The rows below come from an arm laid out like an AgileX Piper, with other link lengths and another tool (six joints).
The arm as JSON. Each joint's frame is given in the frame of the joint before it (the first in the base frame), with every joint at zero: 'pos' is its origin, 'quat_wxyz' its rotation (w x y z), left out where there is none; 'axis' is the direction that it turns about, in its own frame. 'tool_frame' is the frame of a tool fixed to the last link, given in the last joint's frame.
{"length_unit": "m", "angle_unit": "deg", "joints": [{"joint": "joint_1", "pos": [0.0, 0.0, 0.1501], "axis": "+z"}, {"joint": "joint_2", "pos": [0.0, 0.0, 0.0], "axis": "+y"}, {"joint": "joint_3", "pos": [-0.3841, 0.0, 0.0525], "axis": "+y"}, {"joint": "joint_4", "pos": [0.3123, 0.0, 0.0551], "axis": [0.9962, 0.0, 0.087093]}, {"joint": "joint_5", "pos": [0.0, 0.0, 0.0], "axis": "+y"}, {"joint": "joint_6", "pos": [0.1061, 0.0, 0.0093], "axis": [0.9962, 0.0, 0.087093]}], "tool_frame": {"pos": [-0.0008, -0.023, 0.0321], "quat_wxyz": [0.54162, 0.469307, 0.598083, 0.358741]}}
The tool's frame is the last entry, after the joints.
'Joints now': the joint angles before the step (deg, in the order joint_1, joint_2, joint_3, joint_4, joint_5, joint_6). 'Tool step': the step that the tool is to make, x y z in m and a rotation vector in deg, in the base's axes. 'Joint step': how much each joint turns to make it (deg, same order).
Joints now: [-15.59, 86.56, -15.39, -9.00, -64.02, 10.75]
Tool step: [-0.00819, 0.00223, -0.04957, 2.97, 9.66, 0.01]
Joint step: [0.00, 6.49, 4.26, 0.00, -0.68, 0.17]
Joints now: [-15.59, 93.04, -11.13, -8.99, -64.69, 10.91]
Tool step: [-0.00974, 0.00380, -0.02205, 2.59, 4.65, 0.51]
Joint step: [0.00, 2.63, 2.58, -0.88, -0.25, 1.43]
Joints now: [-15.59, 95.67, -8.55, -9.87, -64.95, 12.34]
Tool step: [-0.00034, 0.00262, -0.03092, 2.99, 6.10, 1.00]
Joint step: [0.05, 5.85, 1.04, -1.43, -0.45, 1.38]
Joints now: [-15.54, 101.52, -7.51, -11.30, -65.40, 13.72]
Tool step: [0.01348, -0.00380, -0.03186, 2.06, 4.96, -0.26]
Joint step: [0.06, 7.41, -2.03, 0.00, -0.19, 0.71]
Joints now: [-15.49, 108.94, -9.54, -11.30, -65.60, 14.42]
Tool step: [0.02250, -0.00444, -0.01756, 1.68, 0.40, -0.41]
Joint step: [0.48, 4.78, -3.90, 0.07, -0.35, 1.70]
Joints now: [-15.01, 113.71, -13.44, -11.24, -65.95, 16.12]
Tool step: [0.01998, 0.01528, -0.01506, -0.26, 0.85, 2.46]
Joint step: [4.08, 3.69, -2.82, 1.79, -0.05, -0.32]
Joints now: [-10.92, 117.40, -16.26, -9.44, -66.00, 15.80]
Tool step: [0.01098, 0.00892, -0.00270, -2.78, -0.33, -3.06]
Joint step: [4.59, 1.27, -1.86, 8.74, 0.01, -2.09]
